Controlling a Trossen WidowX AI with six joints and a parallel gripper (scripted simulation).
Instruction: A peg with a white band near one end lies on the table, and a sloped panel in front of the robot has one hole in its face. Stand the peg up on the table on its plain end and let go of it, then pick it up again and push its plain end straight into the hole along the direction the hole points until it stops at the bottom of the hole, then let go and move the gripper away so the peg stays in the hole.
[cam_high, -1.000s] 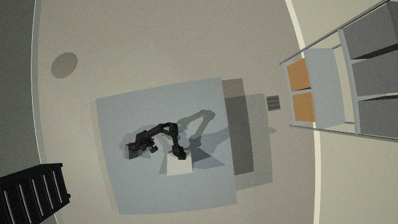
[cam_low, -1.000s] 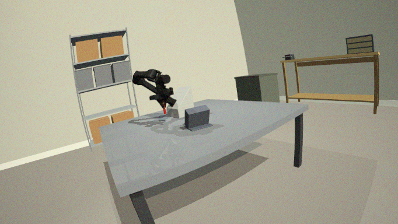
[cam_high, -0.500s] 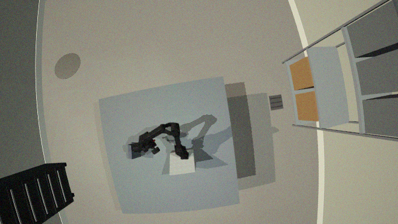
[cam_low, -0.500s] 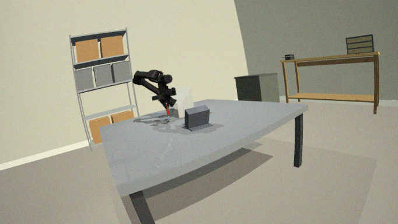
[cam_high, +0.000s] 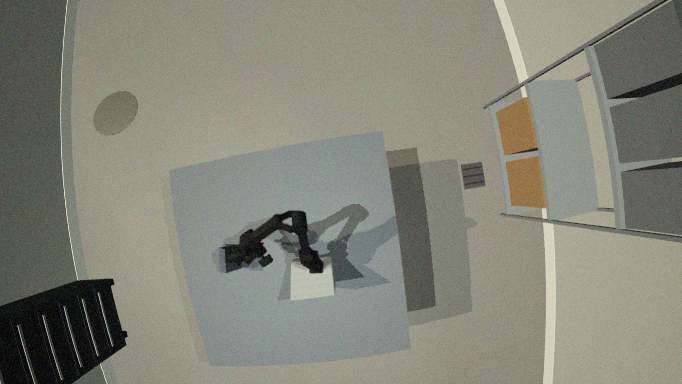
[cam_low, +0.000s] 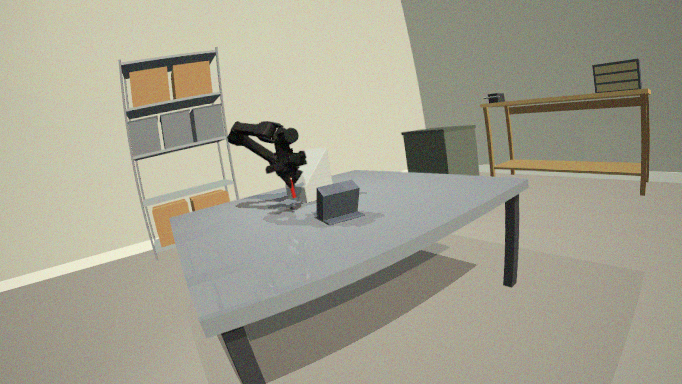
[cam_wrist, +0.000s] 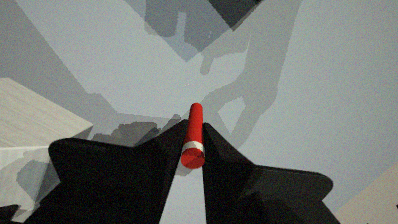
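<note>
Now: the sloped grey panel 210 mm ahead of my gripper tip, 80 mm to the left of it and 50 mm below it. From my gripper tip the other things lie so: red peg 20 mm above.
</note>
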